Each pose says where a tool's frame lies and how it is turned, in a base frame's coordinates. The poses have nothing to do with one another.
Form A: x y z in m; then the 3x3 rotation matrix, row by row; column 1 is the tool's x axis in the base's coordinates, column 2 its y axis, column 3 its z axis. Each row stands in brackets.
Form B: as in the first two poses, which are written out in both.
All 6 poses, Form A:
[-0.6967 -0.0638 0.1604], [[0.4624 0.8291 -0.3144], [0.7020 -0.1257 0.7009], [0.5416 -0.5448 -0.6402]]
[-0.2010 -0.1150 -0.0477], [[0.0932 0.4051 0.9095], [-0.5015 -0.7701 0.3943], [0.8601 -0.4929 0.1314]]
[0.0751 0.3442 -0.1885], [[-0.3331 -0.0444 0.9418], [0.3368 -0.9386 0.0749], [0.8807 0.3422 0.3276]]
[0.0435 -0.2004 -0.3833], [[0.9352 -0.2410 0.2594], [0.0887 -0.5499 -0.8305], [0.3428 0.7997 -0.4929]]
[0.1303 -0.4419 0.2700], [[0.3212 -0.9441 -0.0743], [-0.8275 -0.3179 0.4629], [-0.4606 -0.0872 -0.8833]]
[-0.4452 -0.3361 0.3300], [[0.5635 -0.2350 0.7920], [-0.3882 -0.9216 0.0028], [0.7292 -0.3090 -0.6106]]
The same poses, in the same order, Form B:
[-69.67 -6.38 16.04], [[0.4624 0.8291 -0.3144], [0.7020 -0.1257 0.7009], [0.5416 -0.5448 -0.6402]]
[-20.10 -11.50 -4.77], [[0.0932 0.4051 0.9095], [-0.5015 -0.7701 0.3943], [0.8601 -0.4929 0.1314]]
[7.51 34.42 -18.85], [[-0.3331 -0.0444 0.9418], [0.3368 -0.9386 0.0749], [0.8807 0.3422 0.3276]]
[4.35 -20.04 -38.33], [[0.9352 -0.2410 0.2594], [0.0887 -0.5499 -0.8305], [0.3428 0.7997 -0.4929]]
[13.03 -44.19 27.00], [[0.3212 -0.9441 -0.0743], [-0.8275 -0.3179 0.4629], [-0.4606 -0.0872 -0.8833]]
[-44.52 -33.61 33.00], [[0.5635 -0.2350 0.7920], [-0.3882 -0.9216 0.0028], [0.7292 -0.3090 -0.6106]]

